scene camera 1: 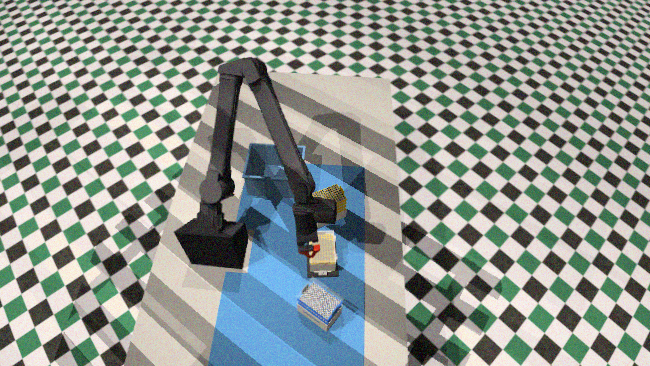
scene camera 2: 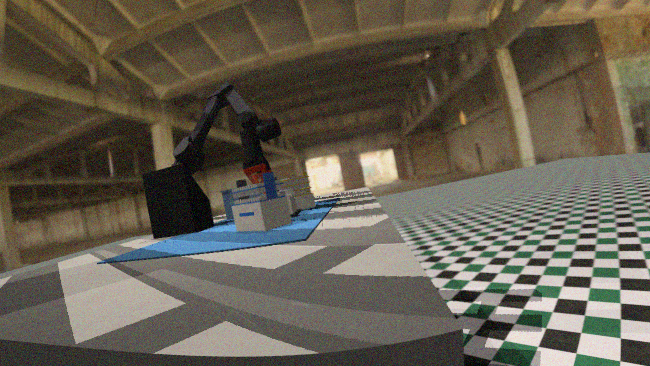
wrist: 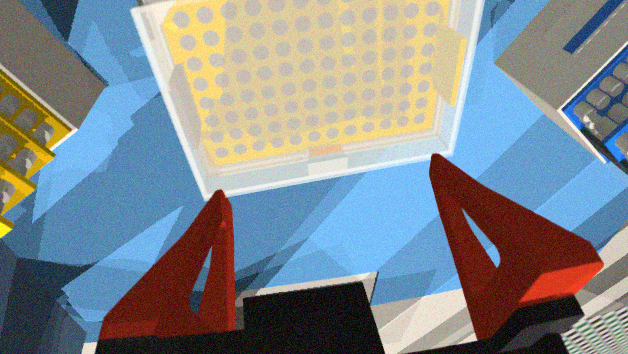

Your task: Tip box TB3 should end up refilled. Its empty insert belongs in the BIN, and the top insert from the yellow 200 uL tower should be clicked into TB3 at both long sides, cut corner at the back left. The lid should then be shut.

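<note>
Tip box TB3 (scene camera 1: 322, 264) (wrist: 327, 166) stands on the mat, with its clear lid (wrist: 204, 187) over it, apparently shut. A yellow insert (scene camera 1: 327, 245) (wrist: 320, 95) shows through the lid; whether its round spots are empty holes or tips I cannot tell. My gripper (scene camera 1: 310, 250) (wrist: 327, 180) is open and empty, above and beside the box's near edge in the wrist view. In scene camera 2 its red fingers (scene camera 2: 258, 174) are partly hidden behind a blue part. The yellow tower (scene camera 1: 334, 200) (wrist: 22, 135) stands behind the box, several inserts high. The blue BIN (scene camera 1: 260, 187) is farther back.
A grey box with blue tip inserts (scene camera 1: 320, 302) (scene camera 2: 262, 215) (wrist: 600, 95) stands in front of TB3 in scene camera 1. The blue mat (scene camera 1: 280, 320) (scene camera 2: 200, 243) lies under these objects. The black arm base (scene camera 1: 212, 245) (scene camera 2: 175, 205) stands at the mat's left edge.
</note>
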